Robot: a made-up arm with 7 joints. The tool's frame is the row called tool.
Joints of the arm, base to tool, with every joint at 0 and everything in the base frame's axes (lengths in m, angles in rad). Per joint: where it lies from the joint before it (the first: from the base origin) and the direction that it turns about. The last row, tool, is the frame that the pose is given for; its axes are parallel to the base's.
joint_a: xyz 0 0 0.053 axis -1 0 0
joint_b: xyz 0.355 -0.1 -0.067 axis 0 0 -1
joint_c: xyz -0.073 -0.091 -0.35 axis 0 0 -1
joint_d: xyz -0.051 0.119 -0.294 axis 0 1 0
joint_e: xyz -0.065 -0.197 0.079 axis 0 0 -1
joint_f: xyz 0.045 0.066 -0.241 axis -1 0 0
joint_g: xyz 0.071 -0.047 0.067 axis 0 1 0
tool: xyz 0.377 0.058 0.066
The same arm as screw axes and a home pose.
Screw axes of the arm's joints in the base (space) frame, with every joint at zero. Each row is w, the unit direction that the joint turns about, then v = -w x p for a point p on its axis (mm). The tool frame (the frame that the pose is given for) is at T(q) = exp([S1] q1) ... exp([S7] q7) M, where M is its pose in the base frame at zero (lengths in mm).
S1: w -1 0 0 v 0 -53 0
S2: w 0 0 -1 v 100 355 0
S3: w 0 0 -1 v 191 282 0
S4: w 0 1 0 v 658 0 231
S5: w 0 0 -1 v 269 166 0
S6: w -1 0 0 v 0 820 -203
S7: w 0 1 0 v 753 0 282
M =
1 0 0 659
0 1 0 -192
0 0 1 -687
0 0 0 1

